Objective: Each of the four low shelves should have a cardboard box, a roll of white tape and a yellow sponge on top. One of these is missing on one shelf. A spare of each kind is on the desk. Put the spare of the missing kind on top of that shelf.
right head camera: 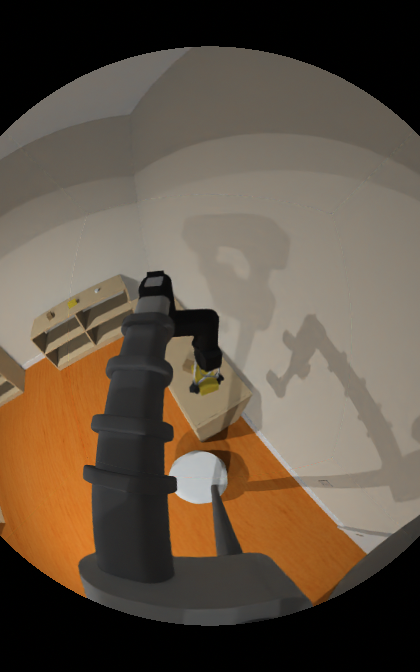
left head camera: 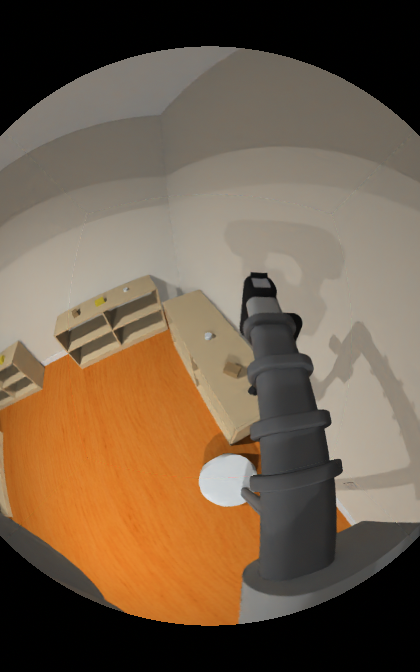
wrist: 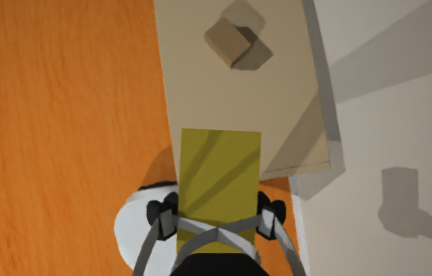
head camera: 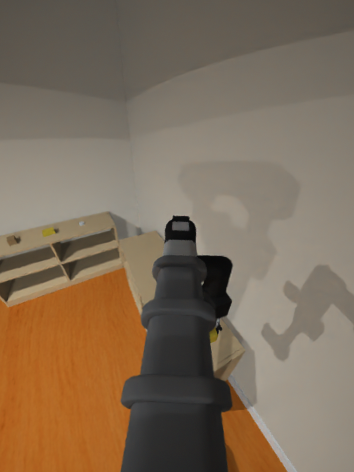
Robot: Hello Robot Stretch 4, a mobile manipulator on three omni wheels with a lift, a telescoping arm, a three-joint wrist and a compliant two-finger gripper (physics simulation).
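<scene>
My gripper is shut on a yellow sponge. It holds the sponge above the near end of the low shelf by the right wall; the height gap is hard to judge. On that shelf top are a cardboard box and a roll of white tape. No sponge shows lying on it; the arm hides part of the top in the head views. The back shelf bears a box, a sponge and tape.
A third shelf stands at the left with a yellow sponge partly in view. A wall runs close along the right shelf's far side. My white round base is near that shelf's front end.
</scene>
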